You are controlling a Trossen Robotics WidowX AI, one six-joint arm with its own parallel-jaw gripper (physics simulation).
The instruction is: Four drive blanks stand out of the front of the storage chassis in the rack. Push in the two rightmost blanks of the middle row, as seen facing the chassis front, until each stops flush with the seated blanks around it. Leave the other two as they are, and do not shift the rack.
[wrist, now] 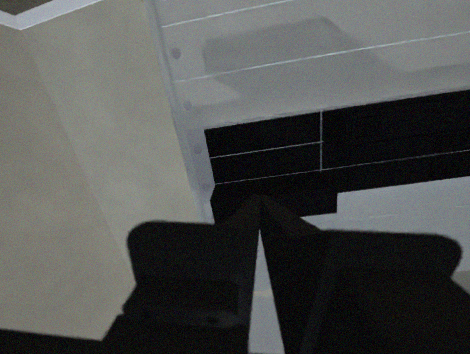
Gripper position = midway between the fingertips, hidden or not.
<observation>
In view: the gripper [258, 201] and a pale rack [348, 121].
</observation>
